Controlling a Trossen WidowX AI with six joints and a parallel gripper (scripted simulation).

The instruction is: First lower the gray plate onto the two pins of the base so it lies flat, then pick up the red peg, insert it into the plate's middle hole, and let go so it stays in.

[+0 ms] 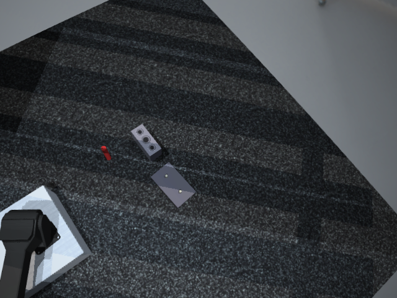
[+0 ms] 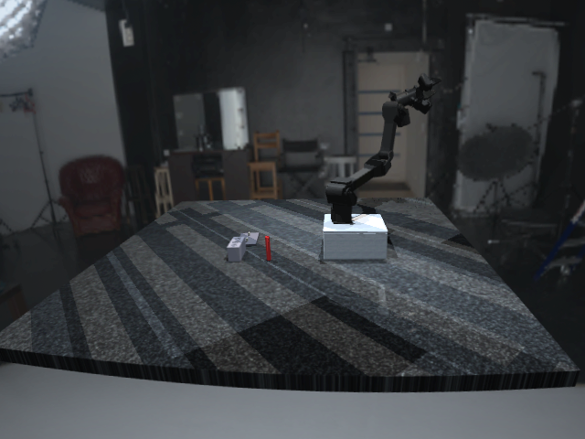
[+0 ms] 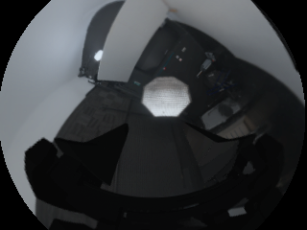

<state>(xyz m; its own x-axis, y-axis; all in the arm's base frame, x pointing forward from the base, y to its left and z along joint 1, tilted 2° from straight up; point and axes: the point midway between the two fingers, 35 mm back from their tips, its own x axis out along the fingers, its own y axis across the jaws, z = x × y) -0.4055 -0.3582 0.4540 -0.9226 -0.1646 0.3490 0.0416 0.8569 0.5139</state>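
My gripper tip is now 80 cm short of the gray plate, 43 cm to the right of it and 50 cm above it. Also, from my gripper tip: gray base (78 cm ahead, 29 cm to the left, 53 cm below); then red peg (69 cm ahead, 47 cm to the left, 50 cm below).
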